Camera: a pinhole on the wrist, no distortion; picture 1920 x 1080 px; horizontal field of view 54.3 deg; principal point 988.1 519.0 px. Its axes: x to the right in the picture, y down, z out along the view. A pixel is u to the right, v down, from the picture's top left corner.
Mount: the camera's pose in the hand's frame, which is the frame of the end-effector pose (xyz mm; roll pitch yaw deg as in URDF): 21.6 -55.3 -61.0 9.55 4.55 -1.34
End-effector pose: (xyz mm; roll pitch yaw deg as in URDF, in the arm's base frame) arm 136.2 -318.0 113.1 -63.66 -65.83 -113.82
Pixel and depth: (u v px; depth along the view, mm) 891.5 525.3 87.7
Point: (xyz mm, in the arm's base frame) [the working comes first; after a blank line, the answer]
In the camera's frame: -4.5 0.3 87.7

152.2 -262.1 164.8
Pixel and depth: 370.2 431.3 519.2
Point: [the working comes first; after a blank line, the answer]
In the camera's frame: -171.4 -24.3 519.2

593.7 -121.9 154.3
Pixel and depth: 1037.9 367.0 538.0
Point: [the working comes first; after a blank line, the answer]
In the camera's frame: 14.3 -43.7 538.0

561.5 -166.8 333.7
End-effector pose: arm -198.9 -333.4 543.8 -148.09 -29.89 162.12
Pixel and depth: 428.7 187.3 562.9
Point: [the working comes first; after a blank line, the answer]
In the camera's frame: -168.2 -99.7 562.9

-388.7 -761.6 241.9
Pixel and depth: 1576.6 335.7 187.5
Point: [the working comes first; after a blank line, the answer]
In the camera's frame: 58.9 -18.4 187.5

-342.5 -446.0 554.0
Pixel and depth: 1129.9 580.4 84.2
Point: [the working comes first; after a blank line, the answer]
In the camera's frame: 6.4 2.8 84.2

-240.1 -391.8 575.5
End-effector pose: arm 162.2 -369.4 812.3 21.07 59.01 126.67
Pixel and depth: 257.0 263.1 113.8
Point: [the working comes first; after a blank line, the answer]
In the camera's frame: -44.4 -15.6 113.8

239.6 -303.6 833.5
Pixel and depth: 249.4 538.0 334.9
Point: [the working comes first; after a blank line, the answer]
In the camera's frame: -132.2 3.4 334.9

233.4 -132.8 1000.0
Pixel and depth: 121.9 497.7 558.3
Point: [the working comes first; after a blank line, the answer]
In the camera's frame: -258.3 -6.4 558.3

265.1 30.9 1195.2
